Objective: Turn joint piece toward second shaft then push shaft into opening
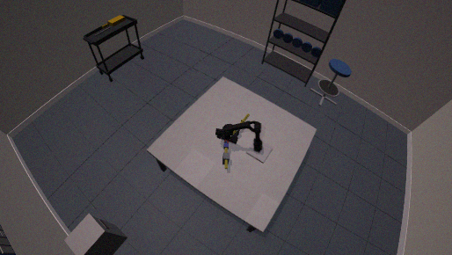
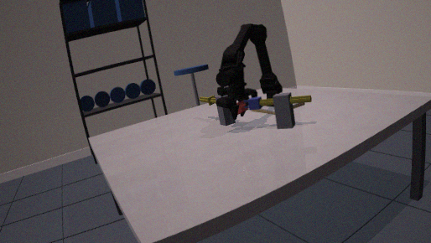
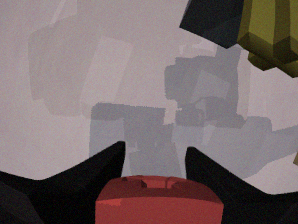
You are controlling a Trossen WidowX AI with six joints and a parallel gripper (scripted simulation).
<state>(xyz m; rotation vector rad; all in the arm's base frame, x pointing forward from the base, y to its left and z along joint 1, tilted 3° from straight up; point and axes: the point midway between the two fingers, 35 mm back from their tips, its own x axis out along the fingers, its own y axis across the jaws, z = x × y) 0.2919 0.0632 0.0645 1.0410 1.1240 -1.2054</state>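
Now: the red joint piece 20 mm to the left of my gripper tip and 40 mm above it.
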